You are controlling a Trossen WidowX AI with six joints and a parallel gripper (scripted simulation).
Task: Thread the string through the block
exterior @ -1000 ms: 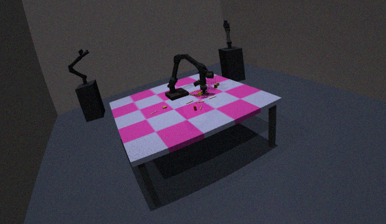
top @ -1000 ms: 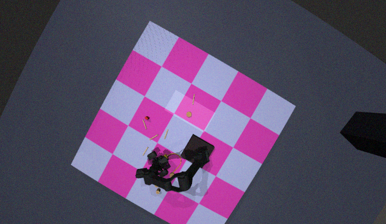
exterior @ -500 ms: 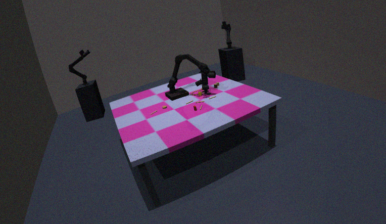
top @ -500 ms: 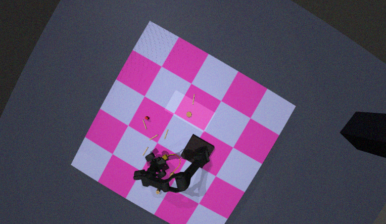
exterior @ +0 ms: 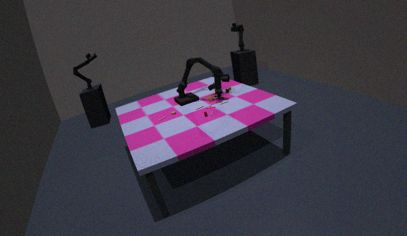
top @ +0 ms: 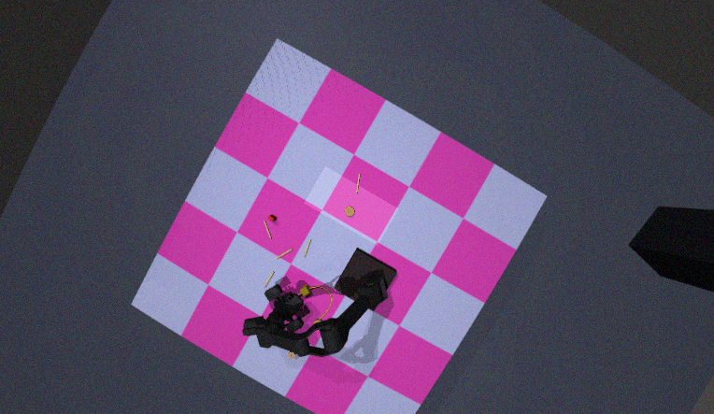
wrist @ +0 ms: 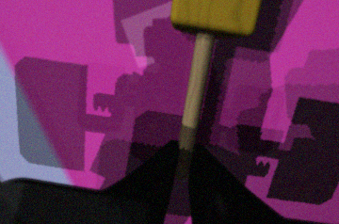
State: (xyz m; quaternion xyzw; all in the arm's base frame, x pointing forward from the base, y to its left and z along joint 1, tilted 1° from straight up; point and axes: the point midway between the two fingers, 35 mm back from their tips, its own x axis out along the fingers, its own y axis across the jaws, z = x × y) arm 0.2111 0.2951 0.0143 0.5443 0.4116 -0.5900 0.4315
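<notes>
The yellow wooden block is 70 mm to the right of my gripper tip, 20 mm behind it and 10 mm above it. The rest, counted from my gripper tip: round wooden button (150 mm behind, 10 mm to the left); then red object (270 mm ahead, 210 mm to the right, 10 mm above); then thin wooden stick (40 mm to the right, 10 mm behind).
</notes>
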